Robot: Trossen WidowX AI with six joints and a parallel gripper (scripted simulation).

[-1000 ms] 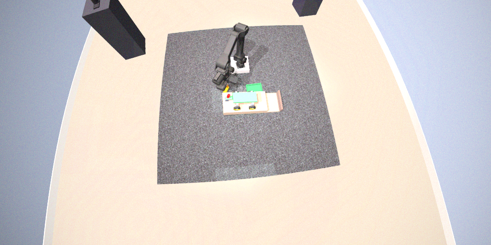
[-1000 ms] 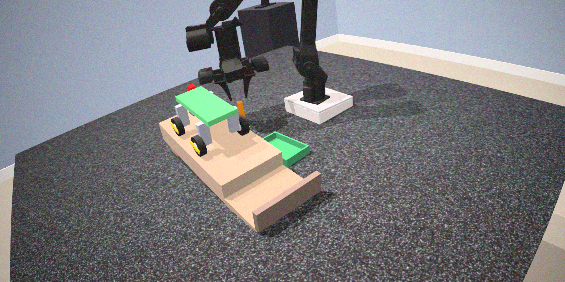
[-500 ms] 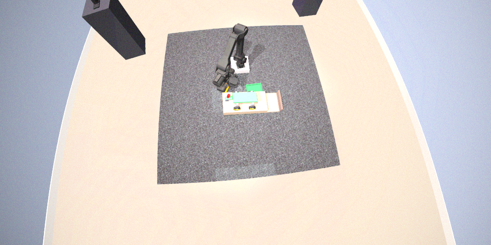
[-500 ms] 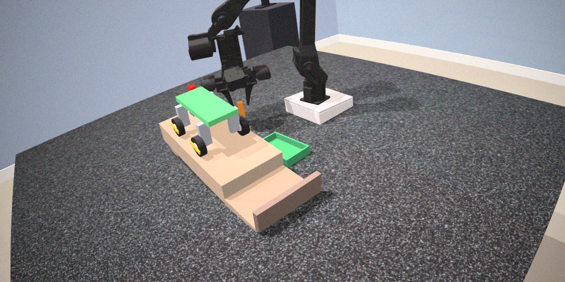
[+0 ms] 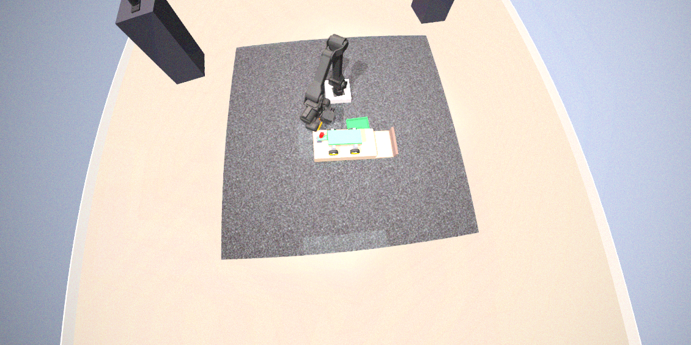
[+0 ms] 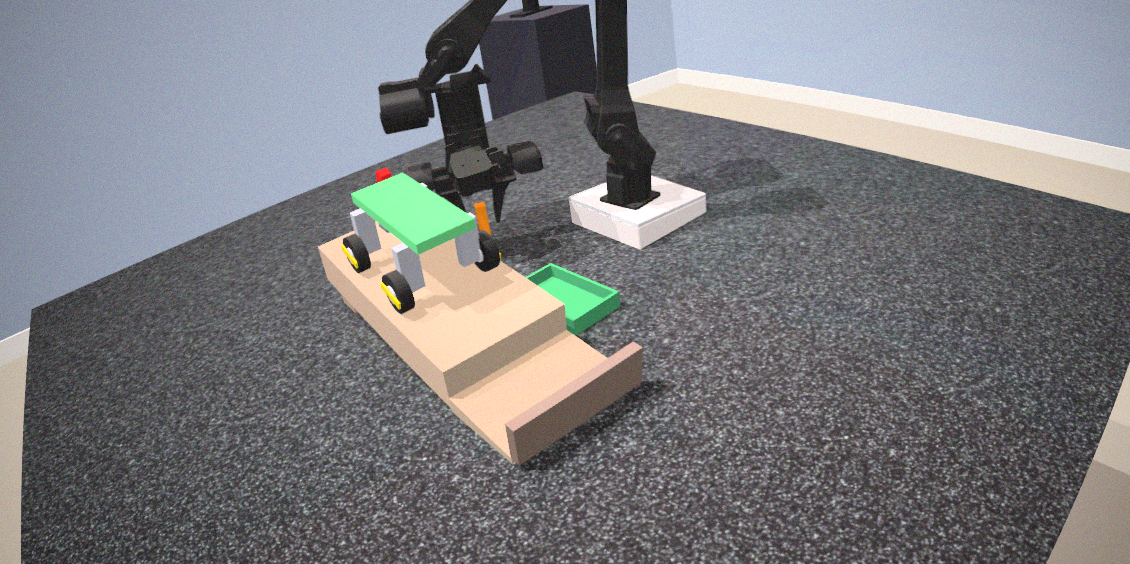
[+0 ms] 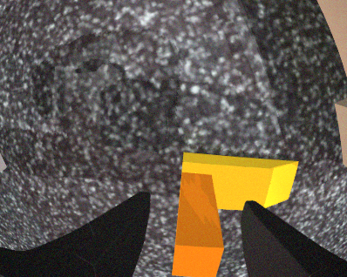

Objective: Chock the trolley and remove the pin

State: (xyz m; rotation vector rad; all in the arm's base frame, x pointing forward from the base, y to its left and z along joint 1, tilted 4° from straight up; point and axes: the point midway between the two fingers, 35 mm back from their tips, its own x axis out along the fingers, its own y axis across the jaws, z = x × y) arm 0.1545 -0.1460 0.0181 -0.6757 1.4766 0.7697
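Now: the green tray 200 mm to the left of my gripper tip, 60 mm ahead of it and 40 mm below it. Round my gripper tip: green-topped trolley: 170 mm ahead, 80 mm to the left, 80 mm above; then red-headed stop pin: 130 mm ahead, 100 mm above, 20 mm to the right; then yellow chock: 20 mm ahead, 10 mm to the right, 10 mm below.
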